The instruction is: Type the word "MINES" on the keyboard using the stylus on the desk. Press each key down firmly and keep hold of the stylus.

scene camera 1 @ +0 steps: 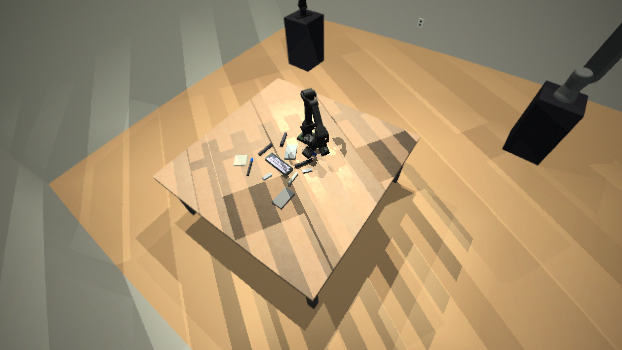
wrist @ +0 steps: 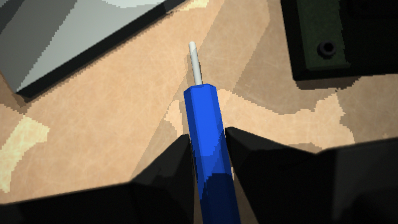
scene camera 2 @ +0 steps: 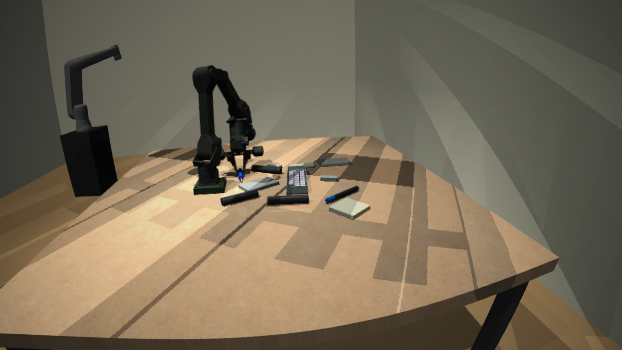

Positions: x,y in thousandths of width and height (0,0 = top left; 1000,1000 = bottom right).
Scene:
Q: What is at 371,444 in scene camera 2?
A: My gripper.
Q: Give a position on a grey slab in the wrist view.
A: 122,217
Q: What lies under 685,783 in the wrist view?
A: My gripper.

